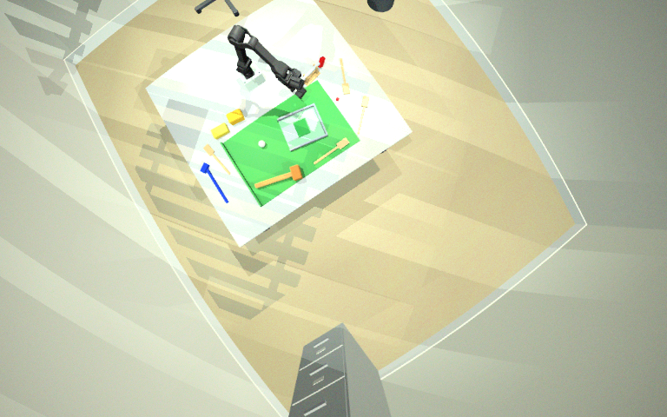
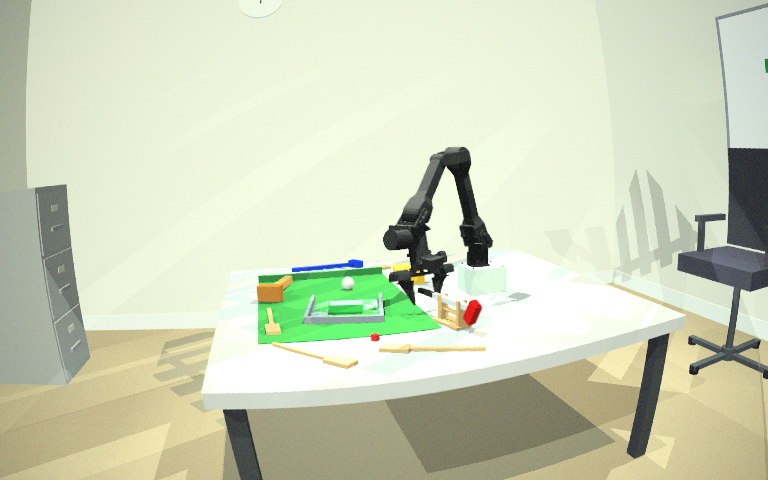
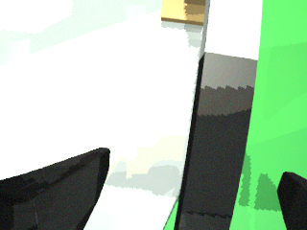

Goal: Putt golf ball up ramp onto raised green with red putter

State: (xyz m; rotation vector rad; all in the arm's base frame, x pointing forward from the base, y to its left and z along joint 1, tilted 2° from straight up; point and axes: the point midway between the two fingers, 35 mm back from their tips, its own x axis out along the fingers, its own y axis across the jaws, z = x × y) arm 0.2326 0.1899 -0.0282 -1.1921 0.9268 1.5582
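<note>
Right now my gripper tip is 11 cm to the right of the red putter, 4 cm past it and 3 cm below it. From my gripper tip the other things lie so: small red piece (19 cm to the left, 18 cm ahead, 2 cm below); then white golf ball (36 cm to the right, 18 cm ahead, 1 cm below); then small wooden rack (12 cm to the left, 4 cm behind).
</note>
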